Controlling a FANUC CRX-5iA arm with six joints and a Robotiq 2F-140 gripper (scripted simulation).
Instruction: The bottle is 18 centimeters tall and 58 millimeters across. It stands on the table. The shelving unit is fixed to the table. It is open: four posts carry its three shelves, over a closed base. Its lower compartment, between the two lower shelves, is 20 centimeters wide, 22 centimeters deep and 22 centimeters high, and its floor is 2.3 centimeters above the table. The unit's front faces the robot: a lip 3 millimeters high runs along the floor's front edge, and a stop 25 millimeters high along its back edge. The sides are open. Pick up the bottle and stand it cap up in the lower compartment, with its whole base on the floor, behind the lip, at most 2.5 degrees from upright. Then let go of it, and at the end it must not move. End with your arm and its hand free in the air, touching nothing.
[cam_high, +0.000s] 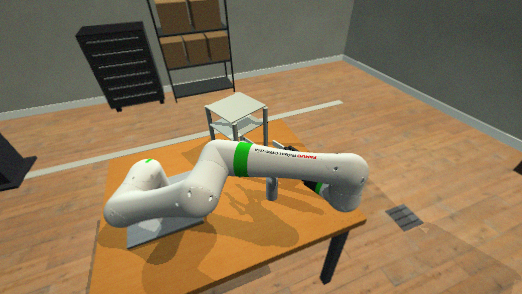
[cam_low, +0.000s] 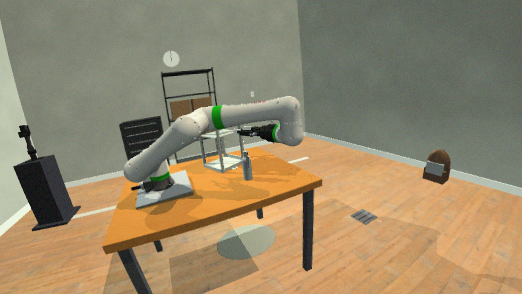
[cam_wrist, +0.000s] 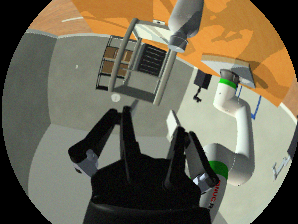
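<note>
Right now my hand is 19 cm above the pale grey bottle. The rest, counted from my hand: shelving unit: 8 cm behind, 33 cm to the left, 13 cm below.
</note>
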